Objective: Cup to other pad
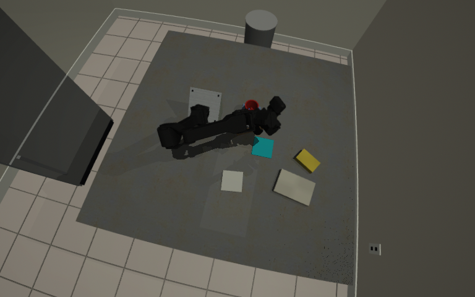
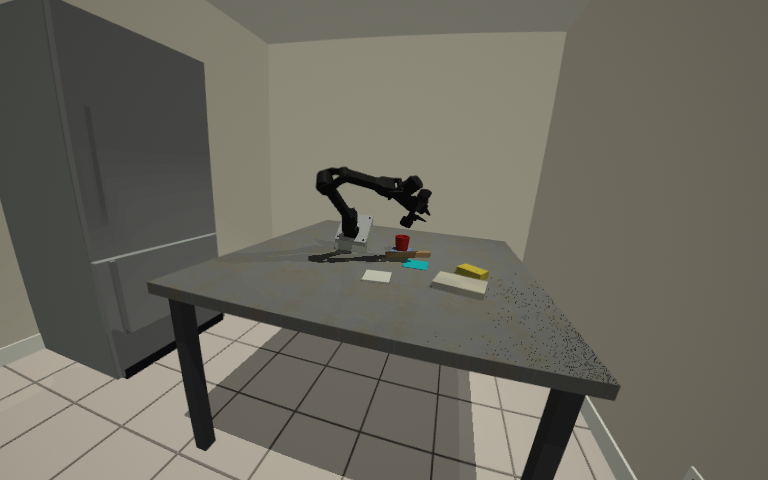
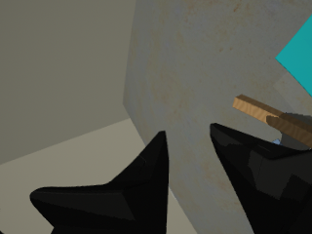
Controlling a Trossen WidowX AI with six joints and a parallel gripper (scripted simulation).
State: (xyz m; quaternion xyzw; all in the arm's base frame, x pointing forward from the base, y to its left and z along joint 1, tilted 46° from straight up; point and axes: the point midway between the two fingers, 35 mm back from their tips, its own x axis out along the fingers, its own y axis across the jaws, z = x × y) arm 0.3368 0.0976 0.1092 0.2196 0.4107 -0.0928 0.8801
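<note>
My gripper tip is 13 cm past the red cup, 11 cm to the right of it and 16 cm above it. The rest, counted from my gripper tip: teal pad: 2 cm behind, 8 cm to the right, 21 cm below; blue pad: 13 cm behind, 11 cm to the left, 21 cm below; wooden bar: 7 cm behind, 1 cm to the left, 20 cm below.
</note>
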